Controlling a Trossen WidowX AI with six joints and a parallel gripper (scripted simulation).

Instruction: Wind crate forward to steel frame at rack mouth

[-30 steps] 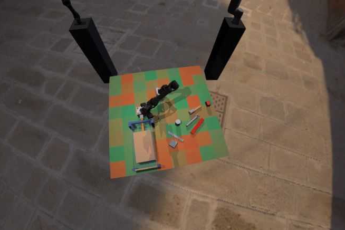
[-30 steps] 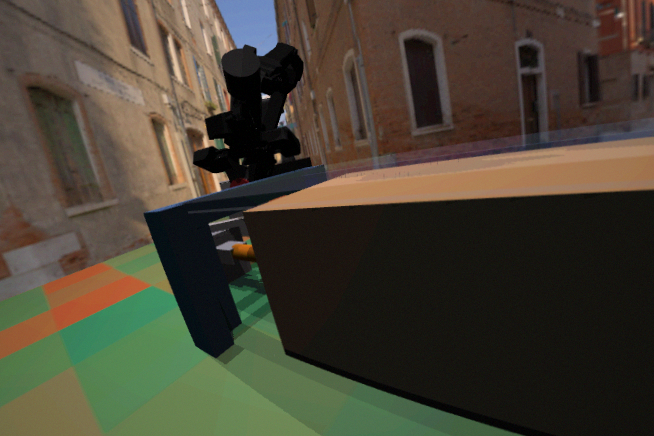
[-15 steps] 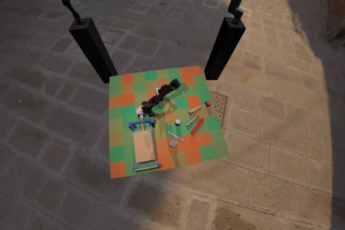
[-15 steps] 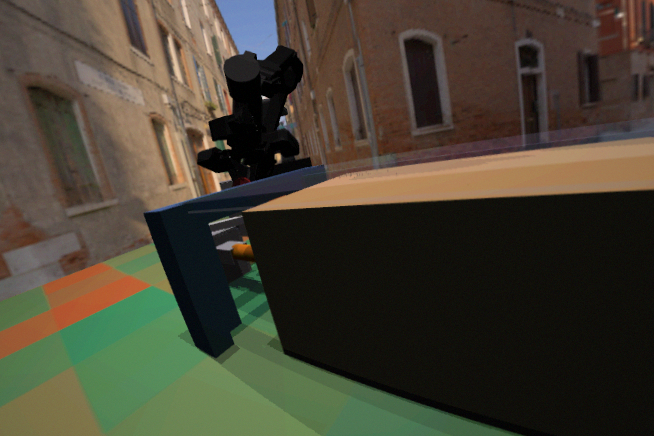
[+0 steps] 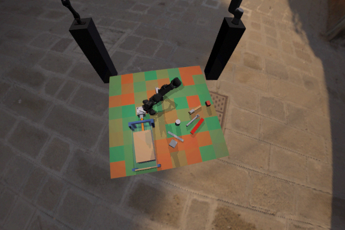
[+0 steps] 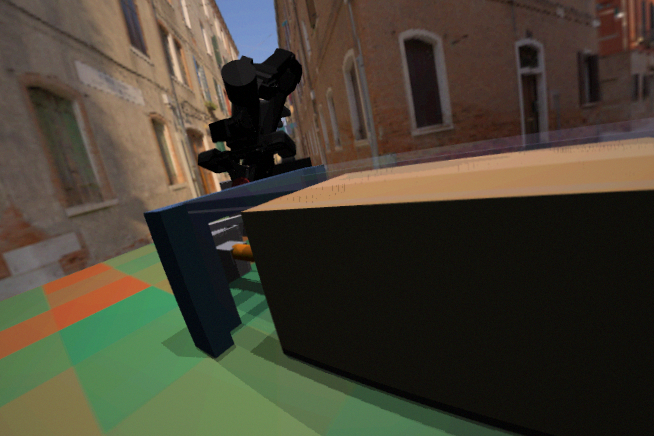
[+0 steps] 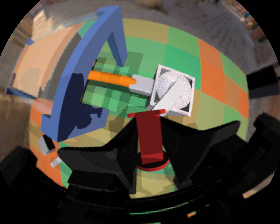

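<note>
Now: gripper tip 30 mm above the grey winch handle, 20 mm to the left of it and 20 mm past it. Round my gripper tip: red knob (20 mm to the left, 10 mm behind); then grey winch (100 mm below, 90 mm to the right, 60 mm behind); then round puck (340 mm to the left, 110 mm ahead, 100 mm below).
</note>
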